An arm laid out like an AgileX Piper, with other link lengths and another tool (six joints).
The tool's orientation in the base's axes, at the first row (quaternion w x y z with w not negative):
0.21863, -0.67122, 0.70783, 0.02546
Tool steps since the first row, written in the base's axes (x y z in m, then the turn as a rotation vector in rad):
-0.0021, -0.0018, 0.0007, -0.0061, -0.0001, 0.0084
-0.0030, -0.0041, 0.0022, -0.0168, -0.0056, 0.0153
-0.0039, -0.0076, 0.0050, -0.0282, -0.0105, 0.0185
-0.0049, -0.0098, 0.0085, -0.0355, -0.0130, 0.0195
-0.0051, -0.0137, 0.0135, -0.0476, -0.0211, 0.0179
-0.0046, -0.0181, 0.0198, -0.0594, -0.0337, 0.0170
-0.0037, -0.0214, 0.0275, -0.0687, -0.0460, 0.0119
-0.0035, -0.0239, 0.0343, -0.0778, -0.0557, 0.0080
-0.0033, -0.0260, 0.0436, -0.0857, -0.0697, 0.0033
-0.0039, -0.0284, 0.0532, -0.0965, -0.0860, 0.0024
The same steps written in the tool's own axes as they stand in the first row. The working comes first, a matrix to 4 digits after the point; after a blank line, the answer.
The tool's axes in the first row as the columns of a matrix, in the base's axes (used below as rounded here):
-0.0033, -0.9613, 0.2753
-0.9391, 0.0976, 0.3295
-0.3437, -0.2575, -0.9031

0.0015, 0.0017, -0.0018, -0.0028, 0.0037, -0.0093
0.0031, 0.0019, -0.0042, 0.0001, 0.0117, -0.0203
0.0054, 0.0017, -0.0081, 0.0036, 0.0213, -0.0279
0.0063, 0.0016, -0.0123, 0.0056, 0.0278, -0.0317
0.0082, 0.0001, -0.0181, 0.0138, 0.0391, -0.0362
0.0102, -0.0024, -0.0251, 0.0260, 0.0494, -0.0428
0.0107, -0.0056, -0.0329, 0.0393, 0.0585, -0.0448
0.0107, -0.0078, -0.0398, 0.0498, 0.0673, -0.0470
0.0094, -0.0106, -0.0489, 0.0646, 0.0747, -0.0495
0.0084, -0.0127, -0.0585, 0.0803, 0.0838, -0.0571

